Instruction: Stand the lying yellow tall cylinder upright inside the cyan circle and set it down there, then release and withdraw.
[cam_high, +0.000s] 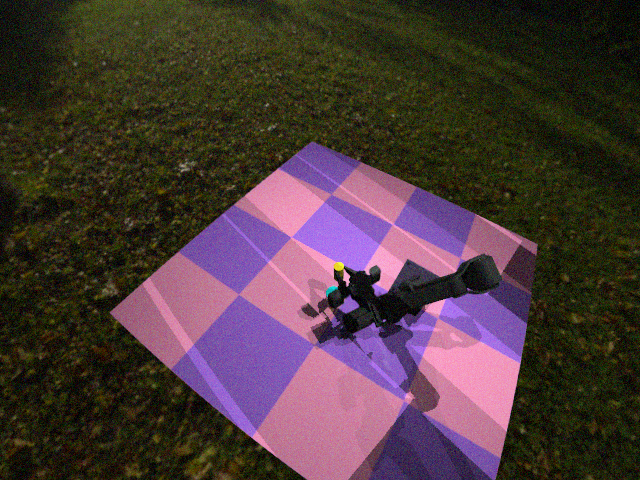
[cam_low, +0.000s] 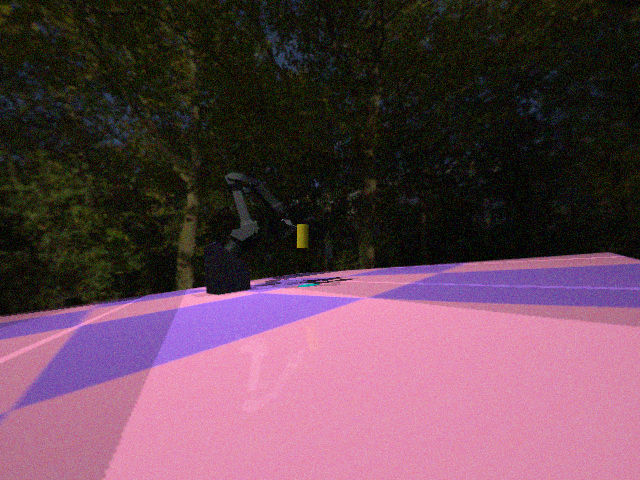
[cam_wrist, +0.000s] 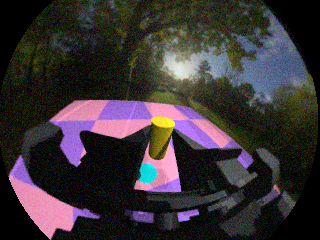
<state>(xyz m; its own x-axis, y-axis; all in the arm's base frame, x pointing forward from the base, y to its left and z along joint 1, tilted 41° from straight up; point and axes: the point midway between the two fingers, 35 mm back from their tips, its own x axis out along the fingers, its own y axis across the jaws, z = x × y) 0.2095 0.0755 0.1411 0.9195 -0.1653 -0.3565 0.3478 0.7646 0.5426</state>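
Now: the cyan circle 160 mm below my gripper tip. The rest, counted from my gripper tip: cylinder 20 mm below.
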